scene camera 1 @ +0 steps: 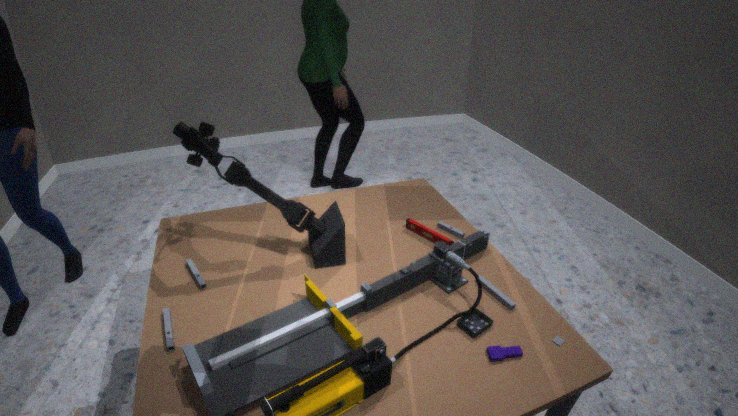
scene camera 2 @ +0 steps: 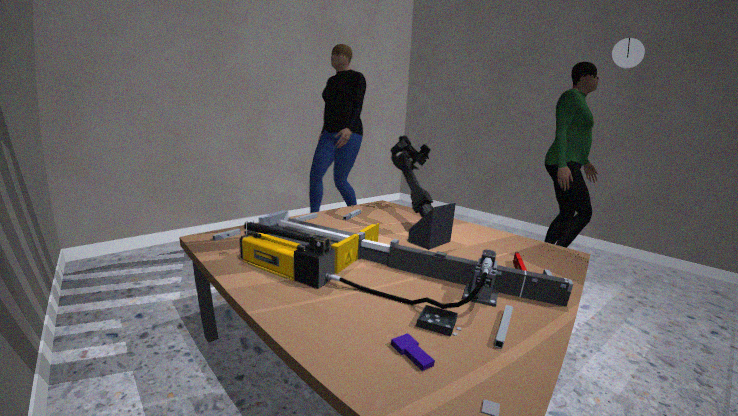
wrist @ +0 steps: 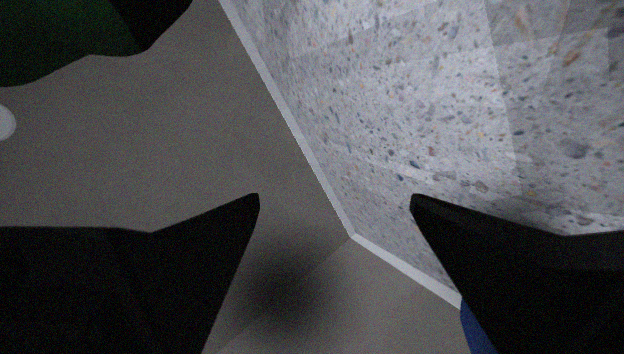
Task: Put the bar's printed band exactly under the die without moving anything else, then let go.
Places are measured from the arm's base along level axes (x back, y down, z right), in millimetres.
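Pixels of known places: gripper, fingertip midpoint: (scene camera 2: 423, 163) (wrist: 334, 200); arm's base, origin of the base link: (scene camera 1: 320, 229) (scene camera 2: 431, 218).
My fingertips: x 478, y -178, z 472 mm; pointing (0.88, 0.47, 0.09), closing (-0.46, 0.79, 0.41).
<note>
For each thing: its top centre in the pictures, then the offset to it from my fingertips. "spot": a spot on its surface instead.
- long silver bar, surface spot: (scene camera 1: 273, 335) spot: dx -938, dy +209, dz -290 mm
- yellow plate, surface spot: (scene camera 1: 347, 327) spot: dx -961, dy +186, dz -493 mm
- dark rail, surface spot: (scene camera 1: 400, 281) (scene camera 2: 427, 258) spot: dx -768, dy +217, dz -697 mm
- press head, surface spot: (scene camera 2: 485, 276) spot: dx -816, dy +173, dz -927 mm
- black pump, surface spot: (scene camera 1: 330, 392) spot: dx -1155, dy +195, dz -420 mm
- hose, surface spot: (scene camera 2: 382, 294) (scene camera 1: 423, 339) spot: dx -975, dy +270, dz -715 mm
- black tray, surface spot: (scene camera 2: 436, 319) (scene camera 1: 471, 322) spot: dx -943, dy +274, dz -882 mm
- purple block, middle of its top: (scene camera 2: 413, 349) (scene camera 1: 505, 351) dx -1083, dy +264, dz -931 mm
- red level, middle of its top: (scene camera 2: 521, 263) (scene camera 1: 429, 230) dx -469, dy +239, dz -900 mm
A long silver bar (scene camera 1: 273, 335) (scene camera 2: 325, 230) lies along a dark bed, passes through a yellow plate (scene camera 1: 347, 327) (scene camera 2: 346, 253) and reaches a dark rail (scene camera 1: 400, 281) (scene camera 2: 428, 262). Its printed band cannot be made out. A press head (scene camera 1: 448, 268) (scene camera 2: 485, 276) with a metal cylinder stands across the rail; the die there is too small to tell apart. My gripper (scene camera 1: 200, 144) (scene camera 2: 413, 155) (wrist: 334, 200) is open and empty, raised high and far from the bar. The bar does not show in the wrist view.
A yellow and black pump (scene camera 1: 330, 392) (scene camera 2: 268, 258) feeds a hose (scene camera 1: 428, 333) (scene camera 2: 382, 294) to the press head. Around stand a black tray (scene camera 1: 474, 322) (scene camera 2: 436, 319), a purple block (scene camera 1: 504, 352) (scene camera 2: 412, 351), a red level (scene camera 1: 427, 230) (scene camera 2: 519, 262) and several short grey bars. Two people stand beyond the table.
</note>
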